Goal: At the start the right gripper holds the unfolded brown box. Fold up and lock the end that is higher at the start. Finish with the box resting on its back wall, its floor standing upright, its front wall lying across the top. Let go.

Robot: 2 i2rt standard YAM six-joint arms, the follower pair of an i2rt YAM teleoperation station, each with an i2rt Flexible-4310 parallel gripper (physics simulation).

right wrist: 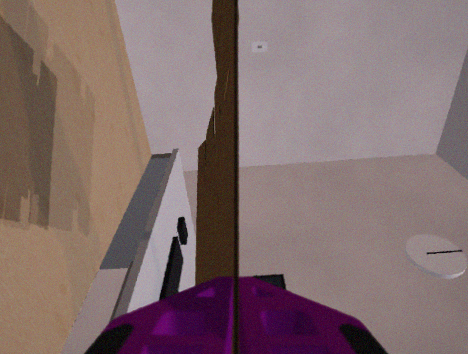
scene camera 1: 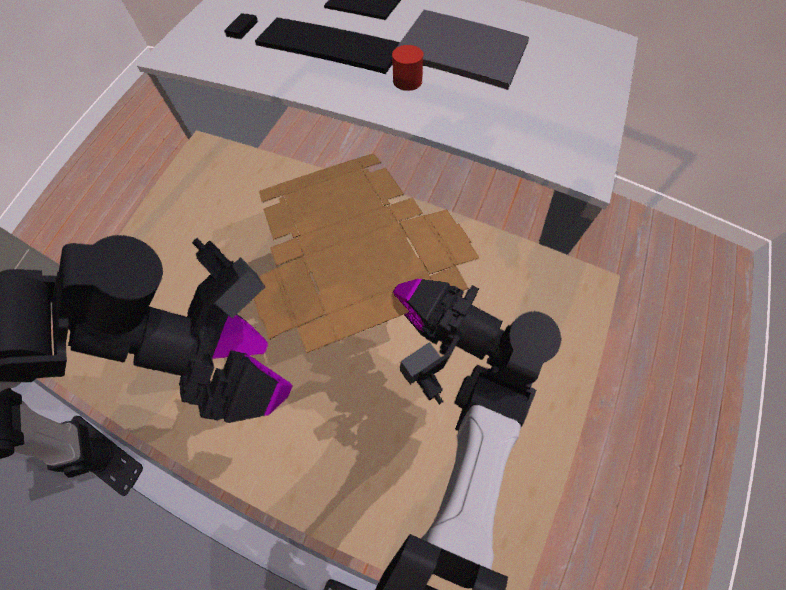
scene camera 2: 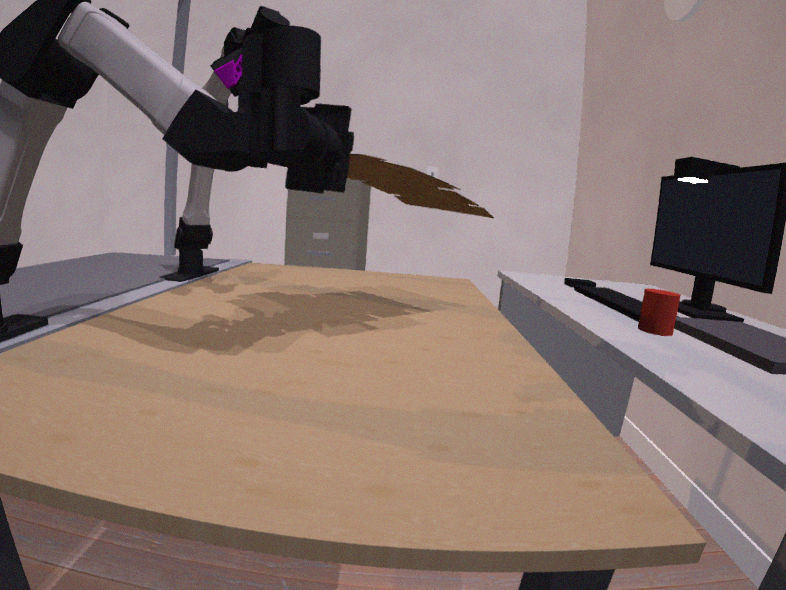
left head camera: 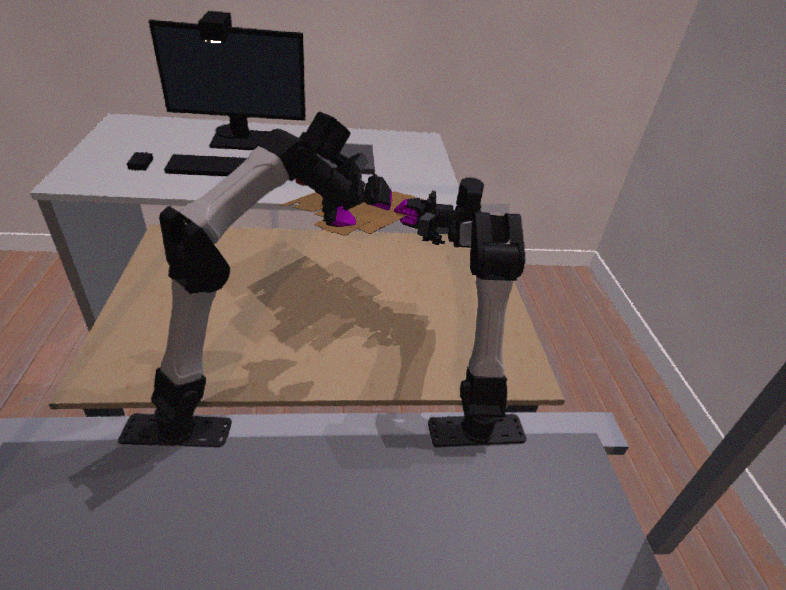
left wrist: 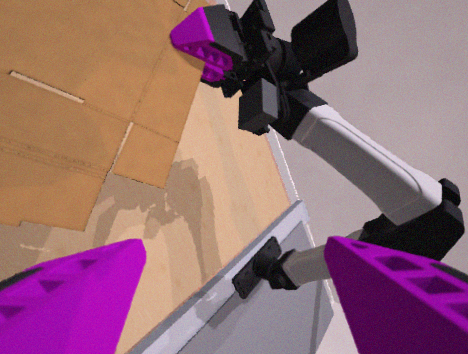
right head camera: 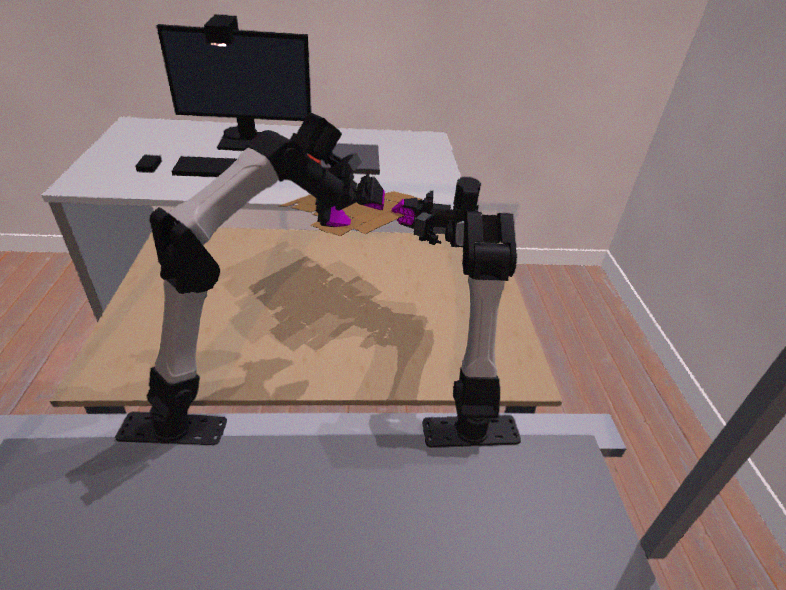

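Seen in the pictures: left gripper, fingertip midpoint: [scene camera 1: 277, 367] [left head camera: 372, 215] [left wrist: 234, 246] [right head camera: 366, 215]; right gripper, fingertip midpoint: [right wrist: 235, 290] [scene camera 1: 395, 289] [scene camera 2: 339, 158] [left head camera: 394, 210] [left wrist: 170, 41] [right head camera: 391, 210]; left arm's base, link origin: [scene camera 1: 101, 454] [scene camera 2: 190, 275] [left head camera: 177, 432] [right head camera: 173, 430]; right arm's base, link origin: [left head camera: 476, 431] [left wrist: 258, 264] [right head camera: 470, 432].
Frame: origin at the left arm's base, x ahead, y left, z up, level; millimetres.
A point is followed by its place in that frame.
The unfolded brown box [left head camera: 374, 217] @[x 443, y -372, z 267 mm] [right head camera: 371, 217] @[x 444, y -372, z 267 mm] [scene camera 1: 355, 254] @[x 513, y -345, z 256 mm] [scene camera 2: 412, 184] @[x 585, y -323, z 241 mm] [left wrist: 65, 125] @[x 421, y -319, z 266 mm] [right wrist: 216, 210] @[x 539, y -303, z 247 mm] is a flat, slotted sheet held in the air above the table, sloping down toward the desk. My right gripper [left head camera: 399, 208] @[x 489, y -420, z 263 mm] [right head camera: 397, 208] @[x 489, y -420, z 263 mm] [scene camera 1: 401, 298] @[x 489, y -420, z 263 mm] [right wrist: 235, 290] @[x 489, y -420, z 263 mm] is shut on its near edge. My left gripper [left head camera: 368, 212] @[x 322, y -364, z 343 mm] [right head camera: 361, 212] @[x 322, y -364, z 343 mm] [scene camera 1: 269, 365] @[x 322, y -364, z 343 mm] [left wrist: 234, 246] @[x 322, y -364, z 343 mm] is wide open and empty, above and in front of the sheet's left near end in scene camera 1; nothing lies between its fingers. The right gripper's fingers are hidden behind its arm in scene camera 2.
The wooden table [left head camera: 209, 374] @[x 150, y -23, z 8 mm] [scene camera 1: 558, 355] @[x 598, y -714, z 8 mm] [scene camera 2: 317, 469] @[x 553, y -731, z 8 mm] lies below with the sheet's shadow on it. Behind it a white desk [left head camera: 82, 171] [scene camera 1: 571, 120] bears a monitor [left head camera: 228, 69], a keyboard [scene camera 1: 326, 43], a grey pad [scene camera 1: 469, 47] and a red cylinder [scene camera 1: 407, 68] [scene camera 2: 659, 312].
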